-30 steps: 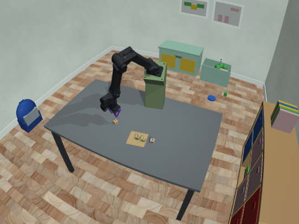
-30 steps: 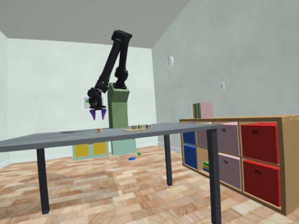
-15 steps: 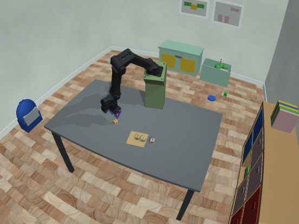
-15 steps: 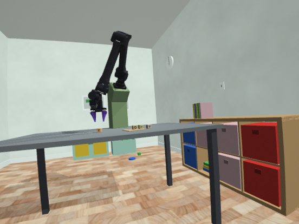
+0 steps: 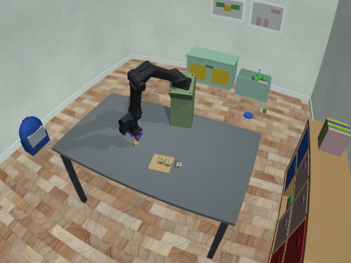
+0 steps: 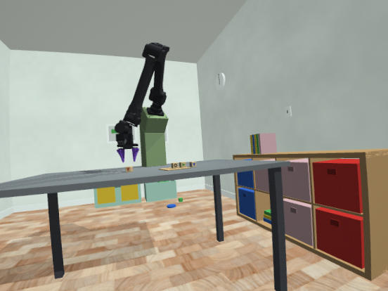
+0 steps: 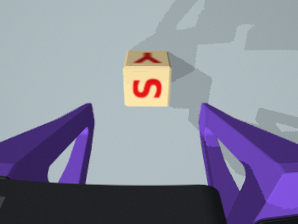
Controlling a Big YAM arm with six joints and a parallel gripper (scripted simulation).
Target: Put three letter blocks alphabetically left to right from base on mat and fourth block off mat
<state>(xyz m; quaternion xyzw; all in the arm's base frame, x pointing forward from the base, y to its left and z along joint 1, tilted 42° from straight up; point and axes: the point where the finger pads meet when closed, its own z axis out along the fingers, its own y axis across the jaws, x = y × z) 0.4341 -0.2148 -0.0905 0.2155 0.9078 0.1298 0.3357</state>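
The wooden block is 24 cm to the left of my hand, 9 cm ahead of it and 4 cm below it. From my hand the other things lie so: mat: 24 cm to the left, 9 cm ahead, 6 cm below.
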